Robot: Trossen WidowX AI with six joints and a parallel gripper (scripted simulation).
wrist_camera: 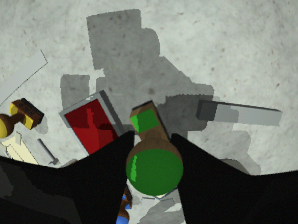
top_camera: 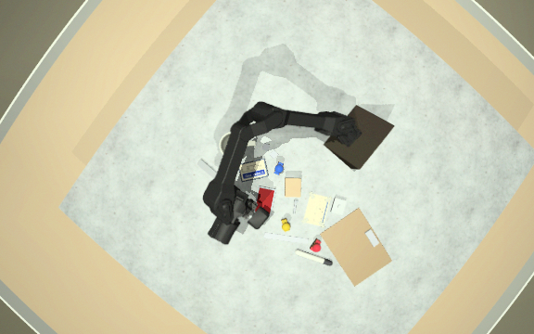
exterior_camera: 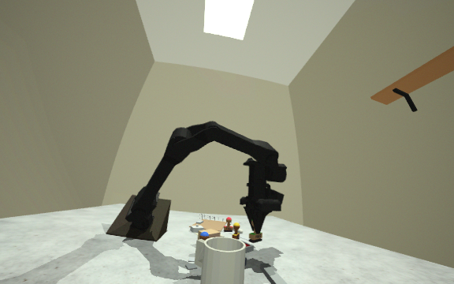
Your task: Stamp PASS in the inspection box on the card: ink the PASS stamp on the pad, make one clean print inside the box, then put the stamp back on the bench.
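Right now my gripper tip is 40 mm past the red ink pad, 60 mm to the right of it and 70 mm above it. Also, from my gripper tip: grey bar (20 mm ahead, 120 mm to the right, 70 mm below); green-knobbed stamp (right at my gripper tip); blue-and-white box (90 mm behind, 40 mm to the right, 60 mm below).
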